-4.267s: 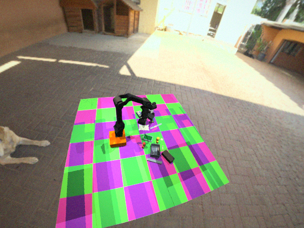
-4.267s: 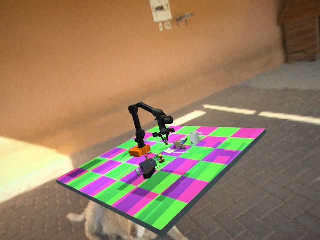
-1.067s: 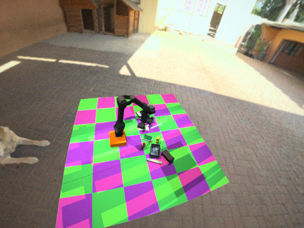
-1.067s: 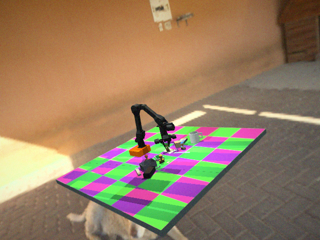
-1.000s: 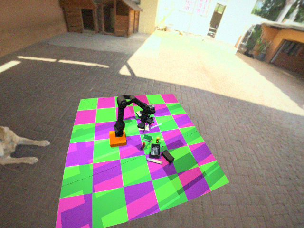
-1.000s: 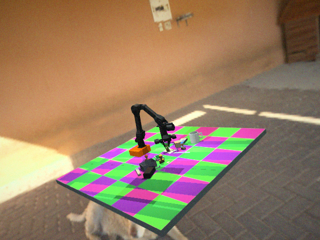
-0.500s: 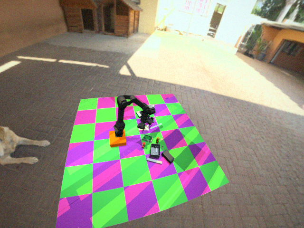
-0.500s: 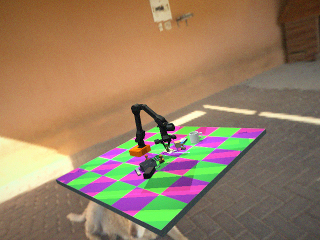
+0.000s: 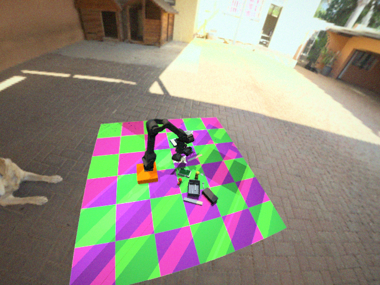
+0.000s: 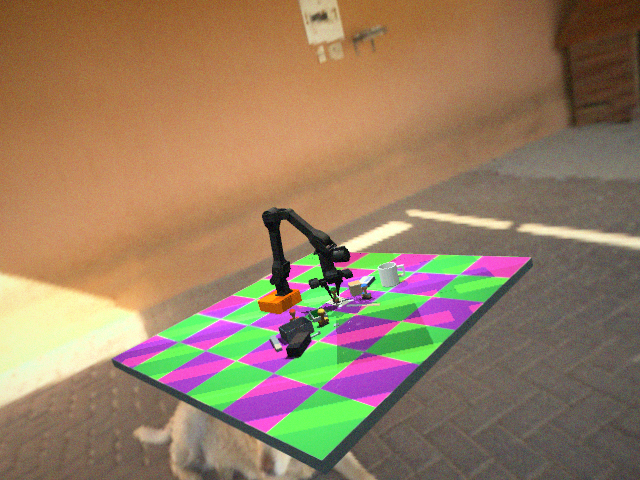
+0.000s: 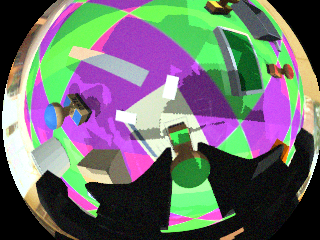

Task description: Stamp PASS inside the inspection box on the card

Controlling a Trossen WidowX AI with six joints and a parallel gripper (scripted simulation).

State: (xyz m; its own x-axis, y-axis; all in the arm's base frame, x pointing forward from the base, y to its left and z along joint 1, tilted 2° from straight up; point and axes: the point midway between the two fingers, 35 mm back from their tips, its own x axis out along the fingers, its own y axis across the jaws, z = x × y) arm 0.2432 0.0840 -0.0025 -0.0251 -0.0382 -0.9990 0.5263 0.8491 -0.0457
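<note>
My gripper tip is right at the green-knobbed stamp. Round my gripper tip: white card 30 mm below, 10 mm to the left, 10 mm ahead; then green ink pad 130 mm to the right, 20 mm below, 20 mm ahead; then tan box 110 mm to the left, 30 mm ahead.
</note>
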